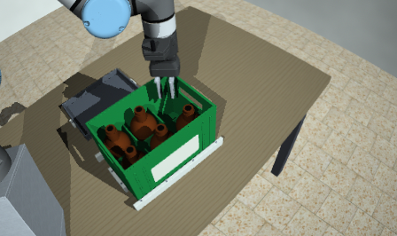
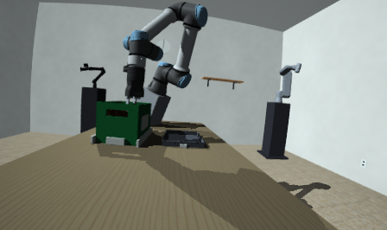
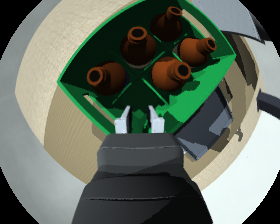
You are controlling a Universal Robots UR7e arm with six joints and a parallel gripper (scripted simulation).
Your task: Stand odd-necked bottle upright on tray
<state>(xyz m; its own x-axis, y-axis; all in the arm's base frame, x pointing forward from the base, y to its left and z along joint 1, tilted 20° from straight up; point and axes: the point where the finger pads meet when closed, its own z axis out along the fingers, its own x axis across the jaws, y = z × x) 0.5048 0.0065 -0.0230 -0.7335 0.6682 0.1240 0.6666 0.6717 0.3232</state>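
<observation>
Now: the crate 9 cm behind my hand, 8 cm below it and 5 cm to the right of it. Round my hand: dark grey tray (24 cm to the left, 15 cm below, 12 cm behind).
</observation>
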